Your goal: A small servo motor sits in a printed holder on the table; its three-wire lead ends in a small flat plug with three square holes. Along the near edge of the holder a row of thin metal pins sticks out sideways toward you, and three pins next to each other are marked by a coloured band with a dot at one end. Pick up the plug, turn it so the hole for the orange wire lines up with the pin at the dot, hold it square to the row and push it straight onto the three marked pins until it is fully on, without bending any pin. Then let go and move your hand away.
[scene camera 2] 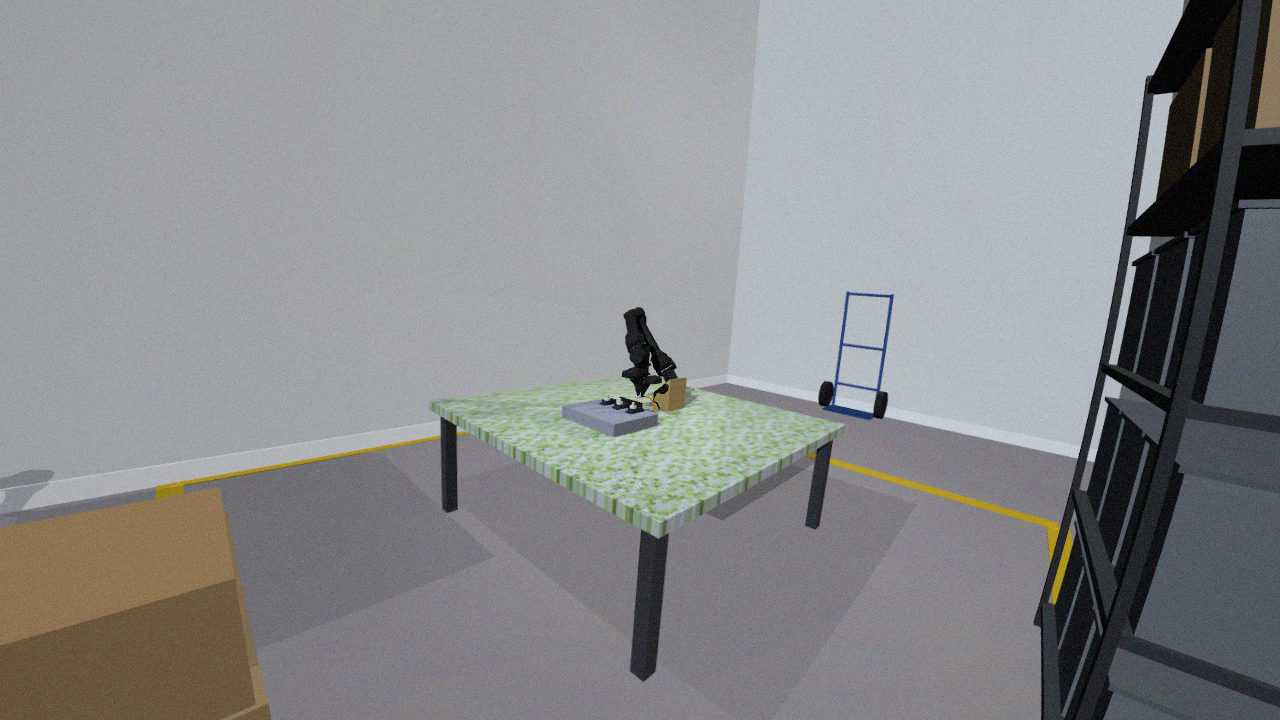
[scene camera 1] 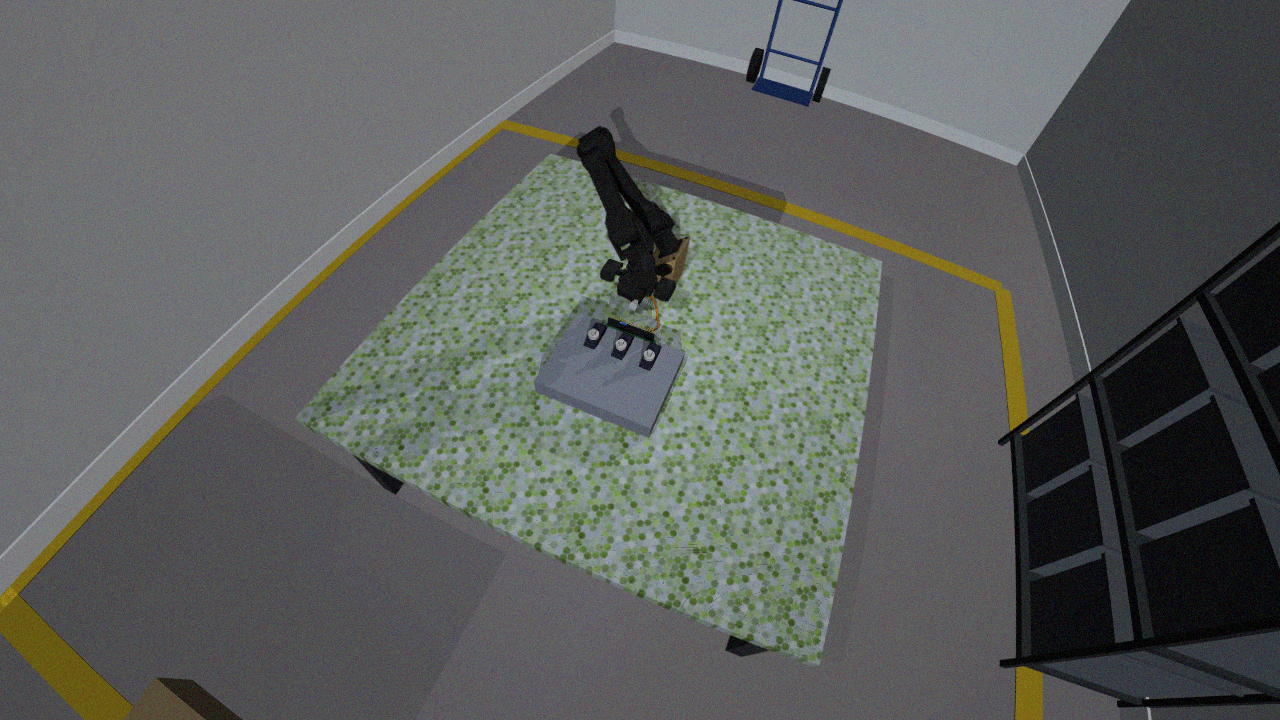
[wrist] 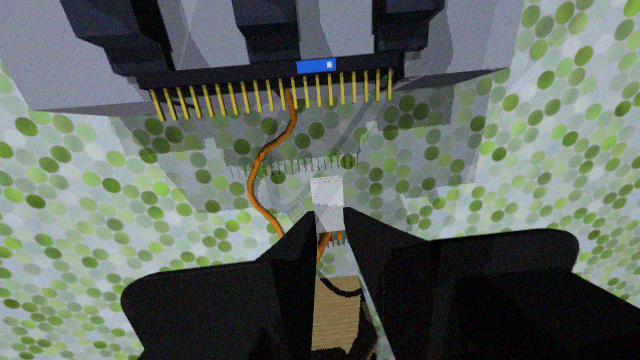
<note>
The pictures show: my gripper and a grey printed holder.
My gripper is seen too in the wrist view.
</note>
